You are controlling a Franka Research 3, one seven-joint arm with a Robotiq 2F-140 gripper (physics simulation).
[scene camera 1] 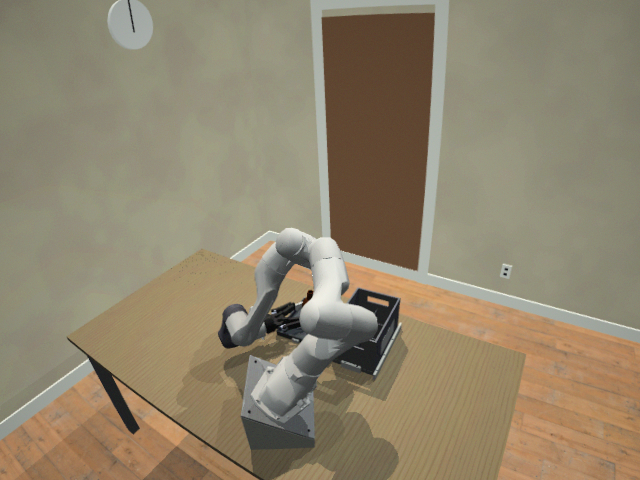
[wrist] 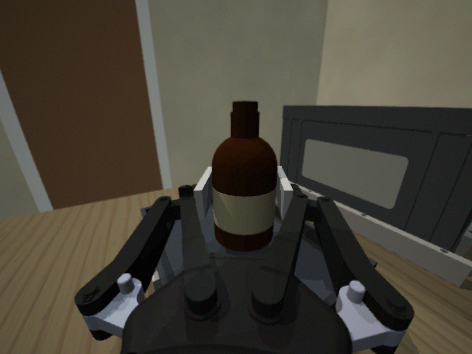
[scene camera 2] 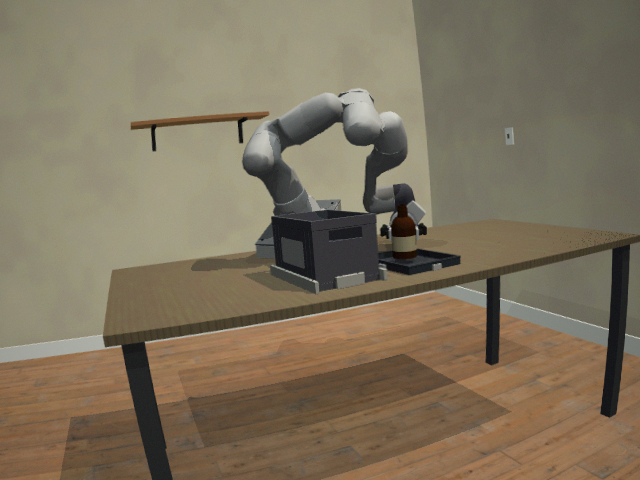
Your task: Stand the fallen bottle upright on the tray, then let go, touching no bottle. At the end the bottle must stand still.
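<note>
The brown bottle (scene camera 1: 310, 295) (scene camera 2: 404, 225) (wrist: 244, 165) with a cream label stands upright over the dark tray (scene camera 1: 290, 335) (scene camera 2: 448, 260) (wrist: 316, 281). Its base is at the level of the tray's floor in scene camera 2; whether it bears on the floor or hangs slightly above cannot be told. My gripper (scene camera 1: 297, 316) (scene camera 2: 404, 234) (wrist: 244, 177) is level and shut on the bottle, with one pale pad on each side of its body near the label's top. In scene camera 1 the arm hides most of the bottle and part of the tray.
A dark crate (scene camera 1: 388, 333) (scene camera 2: 343, 258) (wrist: 355, 119) stands close beside the tray, with pale rails along its foot. It is on the right in the wrist view. The table (scene camera 1: 444, 392) (scene camera 2: 170, 304) (wrist: 45, 280) carries the tray, the crate and the arm's base.
</note>
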